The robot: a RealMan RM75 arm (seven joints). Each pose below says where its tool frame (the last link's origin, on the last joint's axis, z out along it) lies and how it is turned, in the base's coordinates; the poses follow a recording.
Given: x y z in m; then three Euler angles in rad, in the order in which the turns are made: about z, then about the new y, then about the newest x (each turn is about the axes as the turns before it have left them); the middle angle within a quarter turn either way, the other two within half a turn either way.
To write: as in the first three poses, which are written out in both.
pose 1, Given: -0.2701, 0.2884, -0.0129, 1.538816, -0.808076, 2.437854
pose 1, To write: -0.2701, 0.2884, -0.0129, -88.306, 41.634, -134.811
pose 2, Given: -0.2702, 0.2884, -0.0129, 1.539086, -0.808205, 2.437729
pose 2, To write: -0.2702, 0.2884, -0.0129, -88.321, 41.630, -134.795
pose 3, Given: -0.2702, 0.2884, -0.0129, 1.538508, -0.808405, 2.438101
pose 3, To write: -0.2702, 0.2884, -0.0129, -88.291, 41.633, -134.803
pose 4, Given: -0.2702, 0.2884, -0.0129, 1.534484, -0.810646, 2.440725
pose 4, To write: -0.2702, 0.2884, -0.0129, -88.082, 41.649, -134.810
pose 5, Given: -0.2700, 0.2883, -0.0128, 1.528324, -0.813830, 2.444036
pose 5, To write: -0.2700, 0.2883, -0.0128, -87.761, 41.715, -134.835
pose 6, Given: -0.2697, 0.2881, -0.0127, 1.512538, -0.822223, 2.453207
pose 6, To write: -0.2697, 0.2881, -0.0127, -86.951, 41.848, -134.877
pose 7, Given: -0.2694, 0.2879, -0.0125, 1.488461, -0.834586, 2.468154
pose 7, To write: -0.2694, 0.2879, -0.0125, -85.738, 42.006, -134.940
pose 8, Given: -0.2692, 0.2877, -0.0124, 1.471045, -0.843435, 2.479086
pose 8, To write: -0.2692, 0.2877, -0.0124, -84.878, 42.120, -134.973
